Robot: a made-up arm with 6 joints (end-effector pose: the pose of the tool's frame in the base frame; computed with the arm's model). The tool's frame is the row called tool.
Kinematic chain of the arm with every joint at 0, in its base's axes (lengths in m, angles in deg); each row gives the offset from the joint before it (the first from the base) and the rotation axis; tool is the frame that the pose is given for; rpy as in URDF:
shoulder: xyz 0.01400 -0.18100 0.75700 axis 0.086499 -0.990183 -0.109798
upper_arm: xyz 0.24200 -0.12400 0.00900 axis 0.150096 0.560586 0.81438
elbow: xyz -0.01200 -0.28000 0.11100 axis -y
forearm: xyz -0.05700 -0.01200 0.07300 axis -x
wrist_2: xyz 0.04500 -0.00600 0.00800 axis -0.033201 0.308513 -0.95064
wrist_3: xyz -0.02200 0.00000 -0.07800 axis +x
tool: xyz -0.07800 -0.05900 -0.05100 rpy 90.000 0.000 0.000
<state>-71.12 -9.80 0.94 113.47 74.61 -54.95</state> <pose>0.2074 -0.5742 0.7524 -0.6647 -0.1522 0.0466 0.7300</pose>
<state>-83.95 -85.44 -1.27 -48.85 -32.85 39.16</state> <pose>-0.0331 -0.3159 0.7146 0.8681 -0.0528 0.0006 0.4935</pose>
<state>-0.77 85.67 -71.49 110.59 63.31 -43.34</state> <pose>0.6702 -0.3775 0.7585 -0.2975 0.0612 0.7229 0.6206</pose>
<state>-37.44 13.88 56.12 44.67 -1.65 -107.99</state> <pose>0.2344 -0.6342 0.7445 -0.4522 -0.1322 0.0493 0.8807</pose>
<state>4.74 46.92 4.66 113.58 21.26 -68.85</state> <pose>0.3932 -0.6300 0.9674 -0.5960 -0.2532 0.2000 0.7353</pose>
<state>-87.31 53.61 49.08 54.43 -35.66 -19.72</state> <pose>0.1858 -0.6622 0.2215 0.4968 0.6386 0.2973 0.5070</pose>
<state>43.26 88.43 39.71 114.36 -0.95 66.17</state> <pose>0.5155 -0.6239 1.0941 0.3964 0.0066 0.5771 0.7140</pose>
